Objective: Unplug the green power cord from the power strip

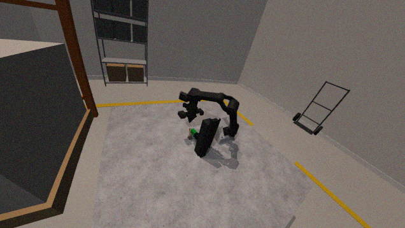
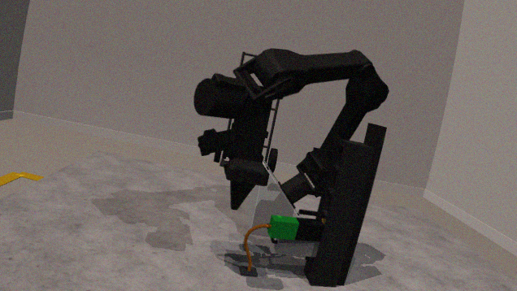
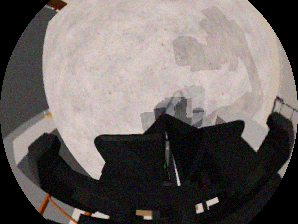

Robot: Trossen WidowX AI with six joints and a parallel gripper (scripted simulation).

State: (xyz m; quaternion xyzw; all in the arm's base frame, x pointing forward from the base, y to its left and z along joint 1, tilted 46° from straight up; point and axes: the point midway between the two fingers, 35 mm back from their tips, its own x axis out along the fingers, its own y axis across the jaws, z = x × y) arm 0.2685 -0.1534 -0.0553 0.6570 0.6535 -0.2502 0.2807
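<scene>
Right now the green plug is 110 mm to the left of my gripper tip and 10 mm below it.
</scene>
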